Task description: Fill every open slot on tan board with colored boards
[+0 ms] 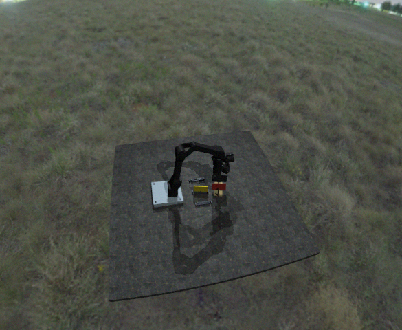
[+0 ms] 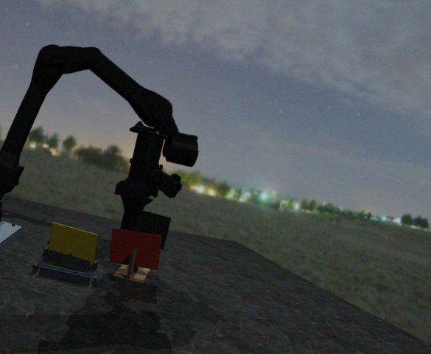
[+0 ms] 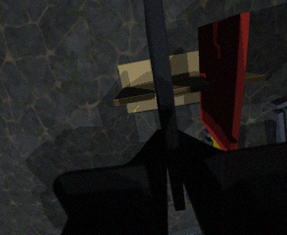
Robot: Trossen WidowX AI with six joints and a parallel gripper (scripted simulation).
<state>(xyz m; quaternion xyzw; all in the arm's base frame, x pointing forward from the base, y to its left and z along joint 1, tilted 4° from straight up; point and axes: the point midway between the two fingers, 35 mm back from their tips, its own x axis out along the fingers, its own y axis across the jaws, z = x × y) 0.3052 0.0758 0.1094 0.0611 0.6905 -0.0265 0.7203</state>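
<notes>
Right now the tan board is 6 cm below my gripper tip, 3 cm to the right of it and 2 cm ahead of it. Round my gripper tip: dark board (3 cm ahead); then red board (5 cm to the right, 4 cm below, 2 cm ahead); then yellow board (11 cm behind, 6 cm to the right, 6 cm below).
</notes>
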